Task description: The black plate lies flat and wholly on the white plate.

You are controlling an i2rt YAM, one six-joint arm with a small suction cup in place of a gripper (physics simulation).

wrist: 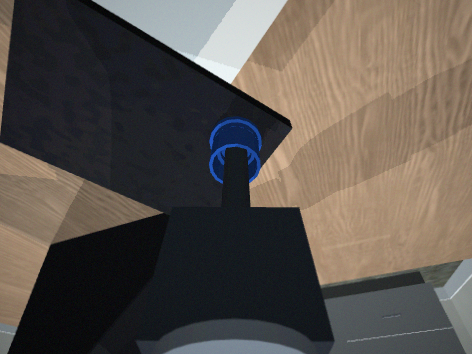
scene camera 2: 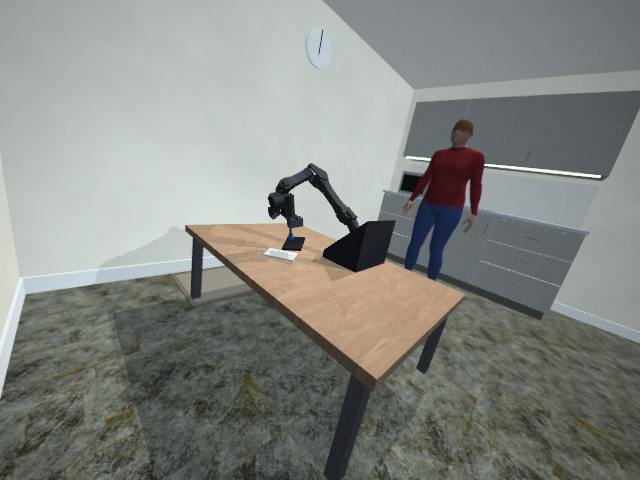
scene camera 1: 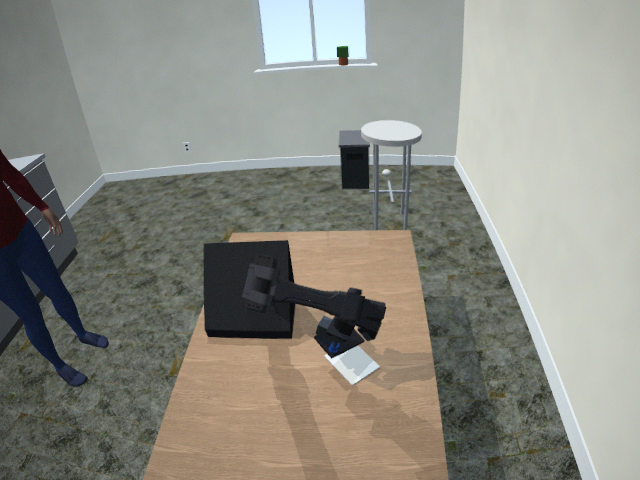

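Where they show: hand at its tool point: (wrist: 236, 133) (scene camera 2: 291, 240) (scene camera 1: 332, 351); arm's base at its link origin: (scene camera 2: 357, 234).
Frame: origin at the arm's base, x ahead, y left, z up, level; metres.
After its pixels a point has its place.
Observation:
The black plate (scene camera 1: 351, 344) @(y -0.155, x 0.352, z -0.098 m) (scene camera 2: 294, 244) @(y -0.119, x 0.322, z -0.092 m) (wrist: 100, 100) @(y -0.129, x 0.334, z -0.094 m) hangs from my blue suction cup (scene camera 1: 333, 348) (scene camera 2: 291, 236) (wrist: 235, 145), which is on its top face near one corner. The plate is above the table and looks roughly level. The white plate (scene camera 1: 361, 368) @(y -0.205, x 0.394, z -0.163 m) (scene camera 2: 280, 254) @(y -0.169, x 0.366, z -0.163 m) (wrist: 200, 30) @(y -0.182, x 0.331, z -0.163 m) lies flat on the table. In scene camera 1 the black plate covers the white plate's upper left edge, and most of the white plate shows below it. In the wrist view the white plate shows past the black plate's long edge. The exact height gap is hard to tell.
A large black block (scene camera 1: 224, 289) @(y -0.041, x -0.130, z -0.019 m) (scene camera 2: 377, 245) @(y 0.093, x -0.081, z -0.038 m) stands on the wooden table (scene camera 1: 222, 423) @(y -0.499, x -0.004, z -0.169 m) (scene camera 2: 361, 315) @(y 0.414, x 0.359, z -0.169 m) at the arm's base. A round stool (scene camera 1: 391, 132) stands beyond the table's far edge. A person (scene camera 1: 15, 222) (scene camera 2: 449, 180) stands on the floor beside the table.

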